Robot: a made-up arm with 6 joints. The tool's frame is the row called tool.
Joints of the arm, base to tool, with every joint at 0 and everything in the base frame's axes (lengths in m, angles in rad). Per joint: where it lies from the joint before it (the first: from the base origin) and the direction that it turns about. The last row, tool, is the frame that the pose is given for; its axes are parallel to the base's.
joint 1: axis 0 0 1 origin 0.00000 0.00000 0.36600
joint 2: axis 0 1 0 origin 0.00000 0.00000 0.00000
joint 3: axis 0 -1 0 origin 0.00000 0.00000 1.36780
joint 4: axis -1 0 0 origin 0.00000 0.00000 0.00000
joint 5: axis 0 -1 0 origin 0.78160 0.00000 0.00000
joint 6: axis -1 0 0 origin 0.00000 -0.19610 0.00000
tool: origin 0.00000 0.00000 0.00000
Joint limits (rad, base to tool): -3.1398..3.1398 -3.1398..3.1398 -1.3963..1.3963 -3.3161..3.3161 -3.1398..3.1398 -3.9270..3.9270
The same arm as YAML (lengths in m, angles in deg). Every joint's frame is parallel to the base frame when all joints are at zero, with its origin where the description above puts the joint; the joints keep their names.
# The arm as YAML. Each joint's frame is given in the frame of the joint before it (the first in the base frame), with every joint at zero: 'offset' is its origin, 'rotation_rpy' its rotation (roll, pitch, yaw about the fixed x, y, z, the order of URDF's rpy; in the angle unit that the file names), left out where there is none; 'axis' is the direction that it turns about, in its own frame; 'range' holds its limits. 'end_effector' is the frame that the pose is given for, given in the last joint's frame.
length_unit: m
angle_unit: deg
chain:
  - id: joint 1
    offset: [0.0, 0.0, 0.366]
    axis: "+z"
    range: [-179.9, 179.9]
  - id: joint 2
    offset: [0.0, 0.0, 0.0]
    axis: "+y"
    range: [-179.9, 179.9]
  - id: joint 3
    offset: [0.0, 0.0, 1.3678]
    axis: "-y"
    range: [-80.0, 80.0]
  - id: joint 4
    offset: [0.0, 0.0, 0.0]
    axis: "-x"
    range: [-190.0, 190.0]
  - id: joint 5
    offset: [0.7816, 0.0, 0.0]
    axis: "-y"
    range: [-179.9, 179.9]
  - id: joint 6
    offset: [0.0, -0.1961, 0.0]
    axis: "-x"
    range: [-225.0, 225.0]
end_effector:
  offset: [0.0, 0.0, 0.0]

